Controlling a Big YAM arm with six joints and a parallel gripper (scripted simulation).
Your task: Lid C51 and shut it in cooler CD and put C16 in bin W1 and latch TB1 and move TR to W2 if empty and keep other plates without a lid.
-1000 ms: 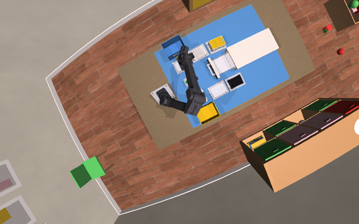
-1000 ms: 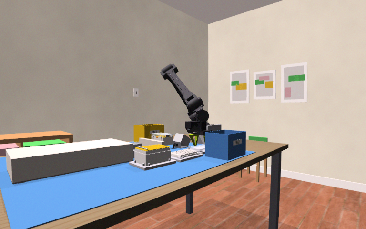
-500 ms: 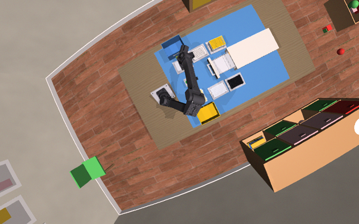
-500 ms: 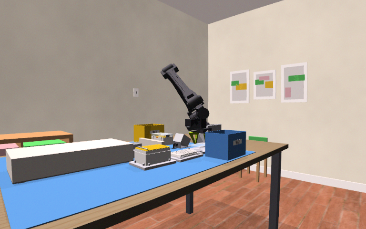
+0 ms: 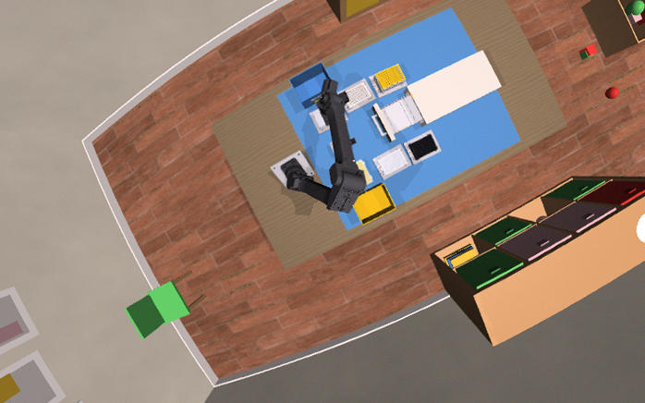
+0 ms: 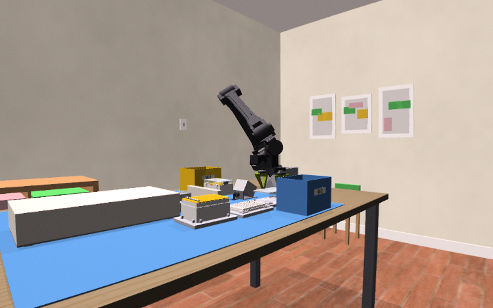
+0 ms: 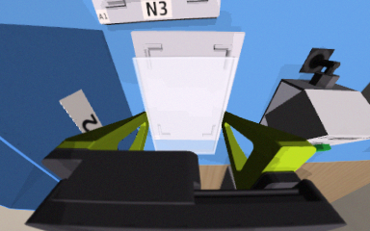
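Now: the lid park 50 mm below my hand. Also, from my hand: DONE key box: 170 mm to the right, 30 mm behind; blue bin W2: 160 mm to the left, 20 mm below; plate lid: right at my hand.
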